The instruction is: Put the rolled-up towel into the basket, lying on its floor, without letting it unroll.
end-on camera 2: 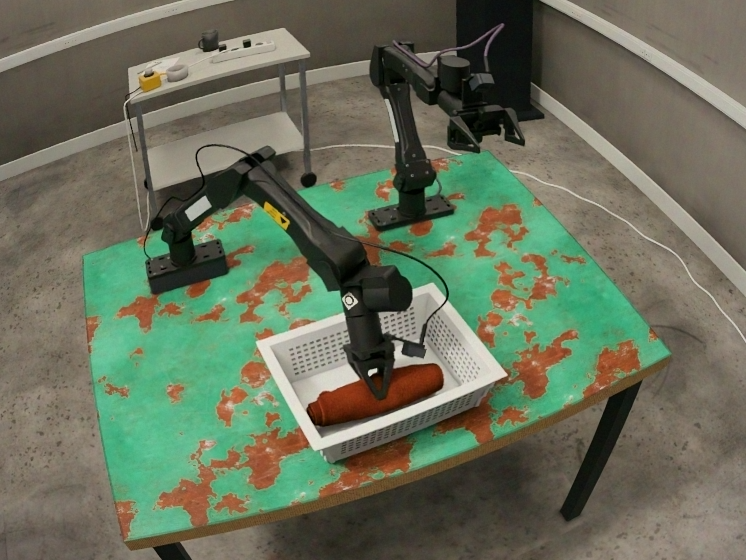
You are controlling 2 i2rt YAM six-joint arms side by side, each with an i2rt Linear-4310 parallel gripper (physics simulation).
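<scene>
The rolled-up towel [415,381], rust red, lies inside the white basket [277,367] near its front long wall, slightly slanted, still rolled up with its spiral end at the left. Whether its underside touches the basket floor is hard to tell. My right gripper [380,391] reaches down into the basket and is shut on the middle of the towel; its far finger is partly hidden. My left gripper [498,145] is open and empty, high at the upper right, beyond the table's back edge and far from the basket.
The basket stands on a green and rust-patched table [198,343], near its front edge. The basket walls rise around the right gripper. A white cart [289,48] with a mug, tape and a power strip stands behind the table. A white cable runs along the floor.
</scene>
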